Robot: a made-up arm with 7 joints.
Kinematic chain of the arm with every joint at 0, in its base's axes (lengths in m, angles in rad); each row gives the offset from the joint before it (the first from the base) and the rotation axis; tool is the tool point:
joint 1: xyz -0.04 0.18 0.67 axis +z
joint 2: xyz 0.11 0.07 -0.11 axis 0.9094 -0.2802 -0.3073
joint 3: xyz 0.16 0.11 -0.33 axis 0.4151 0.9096 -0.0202
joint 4: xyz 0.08 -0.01 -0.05 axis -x
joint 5: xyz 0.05 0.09 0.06 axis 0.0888 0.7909 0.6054
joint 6: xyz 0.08 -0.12 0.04 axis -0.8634 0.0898 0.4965
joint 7: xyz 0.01 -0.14 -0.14 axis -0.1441 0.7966 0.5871
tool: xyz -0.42 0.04 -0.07
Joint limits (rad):
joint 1: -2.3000..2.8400
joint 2: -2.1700..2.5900
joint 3: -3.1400..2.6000
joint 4: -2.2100..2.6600
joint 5: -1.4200..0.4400
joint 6: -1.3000..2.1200
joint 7: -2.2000..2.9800
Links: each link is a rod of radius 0.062 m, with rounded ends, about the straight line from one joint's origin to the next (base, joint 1, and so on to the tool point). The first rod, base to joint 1, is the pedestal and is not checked.
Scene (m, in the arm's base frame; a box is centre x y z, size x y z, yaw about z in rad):
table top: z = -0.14
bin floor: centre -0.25 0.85 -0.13 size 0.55 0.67 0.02 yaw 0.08
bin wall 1: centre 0.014 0.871 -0 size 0.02 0.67 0.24 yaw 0.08
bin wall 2: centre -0.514 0.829 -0 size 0.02 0.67 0.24 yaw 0.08
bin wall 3: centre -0.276 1.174 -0 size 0.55 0.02 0.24 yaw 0.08
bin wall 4: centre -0.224 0.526 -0 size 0.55 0.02 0.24 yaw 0.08
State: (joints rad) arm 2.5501 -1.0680 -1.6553 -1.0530 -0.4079 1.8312 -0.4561
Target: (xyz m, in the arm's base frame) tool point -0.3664 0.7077 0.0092
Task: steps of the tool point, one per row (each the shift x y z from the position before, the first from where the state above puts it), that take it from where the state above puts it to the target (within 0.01 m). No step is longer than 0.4 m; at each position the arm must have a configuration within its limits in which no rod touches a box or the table.
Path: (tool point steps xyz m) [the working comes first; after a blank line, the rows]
Joints at the target: 2.6092 -0.7436 -1.2623 -1.5659 -0.6722 1.3354 -0.6449
Straight joint move there: clear.

1: -0.0610 0.1419 -0.3224
2: -0.0098 -0.0939 -0.3487

